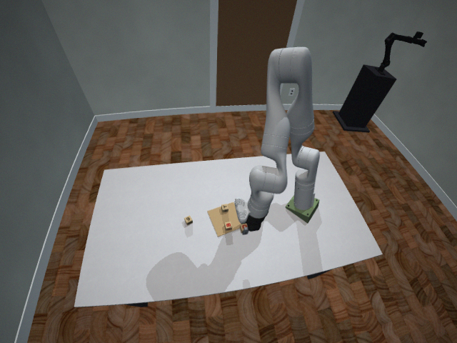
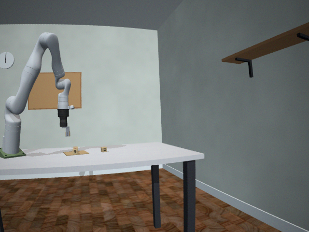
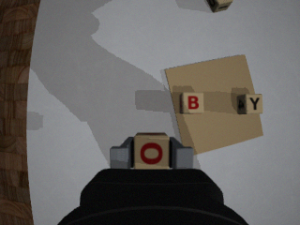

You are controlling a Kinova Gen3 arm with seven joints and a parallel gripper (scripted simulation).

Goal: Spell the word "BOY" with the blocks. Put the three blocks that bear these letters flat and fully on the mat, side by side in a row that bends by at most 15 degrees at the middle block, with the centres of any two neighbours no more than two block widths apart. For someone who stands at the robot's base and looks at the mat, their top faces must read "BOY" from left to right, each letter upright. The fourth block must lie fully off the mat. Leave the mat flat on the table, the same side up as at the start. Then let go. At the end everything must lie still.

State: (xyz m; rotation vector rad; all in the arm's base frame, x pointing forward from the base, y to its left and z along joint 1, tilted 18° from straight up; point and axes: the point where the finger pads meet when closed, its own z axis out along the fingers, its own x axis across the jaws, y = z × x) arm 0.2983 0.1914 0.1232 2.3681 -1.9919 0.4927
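The tan mat is 120 mm below my hand, 100 mm to the right of it and 70 mm ahead of it. From my hand the other things lie so: Y block (140 mm to the right, 100 mm below, 70 mm ahead); O block (right at my hand); B block (100 mm below, 60 mm ahead, 50 mm to the right).
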